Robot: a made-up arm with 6 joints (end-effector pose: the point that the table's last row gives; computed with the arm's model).
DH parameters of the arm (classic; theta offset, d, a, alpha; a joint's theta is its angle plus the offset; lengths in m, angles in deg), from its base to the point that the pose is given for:
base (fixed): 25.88 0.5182 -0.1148 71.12
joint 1: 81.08 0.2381 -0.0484 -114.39
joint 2: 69.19 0.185 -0.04 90
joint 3: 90 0.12 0.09 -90
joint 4: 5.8 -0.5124 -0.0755 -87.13
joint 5: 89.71 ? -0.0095 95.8
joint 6: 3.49 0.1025 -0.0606 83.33
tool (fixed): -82.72 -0.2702 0 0
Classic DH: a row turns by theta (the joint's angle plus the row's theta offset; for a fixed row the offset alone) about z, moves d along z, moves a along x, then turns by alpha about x.
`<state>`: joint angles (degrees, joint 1 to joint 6).
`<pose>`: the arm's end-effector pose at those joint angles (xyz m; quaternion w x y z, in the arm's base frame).
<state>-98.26 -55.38 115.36 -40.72 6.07 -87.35</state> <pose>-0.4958 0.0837 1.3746 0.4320 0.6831 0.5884 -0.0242</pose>
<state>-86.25 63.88 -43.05 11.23 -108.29 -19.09</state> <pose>-0.2393 -0.4588 0.4820 0.2663 -0.1835 0.8789 0.3507</pose>
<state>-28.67 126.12 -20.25 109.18 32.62 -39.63</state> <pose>-0.1018 -0.4622 -0.0142 0.4585 -0.1690 -0.1912 0.8513</pose>
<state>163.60 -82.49 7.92 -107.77 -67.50 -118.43</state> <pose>0.3950 -0.5075 0.1795 0.3746 -0.4783 0.5140 0.6056</pose>
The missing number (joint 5, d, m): 0.0585
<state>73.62 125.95 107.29 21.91 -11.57 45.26</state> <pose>-0.2108 -0.2735 0.2243 0.2610 -0.7996 0.0021 0.5409</pose>
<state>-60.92 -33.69 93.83 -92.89 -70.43 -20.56</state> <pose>-0.5764 -0.4331 1.0686 0.0328 -0.3616 -0.7125 -0.6005</pose>
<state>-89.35 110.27 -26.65 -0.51 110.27 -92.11</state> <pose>-0.2701 -0.5391 0.4197 0.8035 -0.2207 -0.4015 0.3801</pose>
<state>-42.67 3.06 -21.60 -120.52 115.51 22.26</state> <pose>0.0161 0.4990 0.6311 0.2616 0.6053 -0.7039 0.2640</pose>
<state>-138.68 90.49 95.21 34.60 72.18 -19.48</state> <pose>0.3092 0.3650 1.0047 0.1928 -0.2591 0.9460 -0.0288</pose>
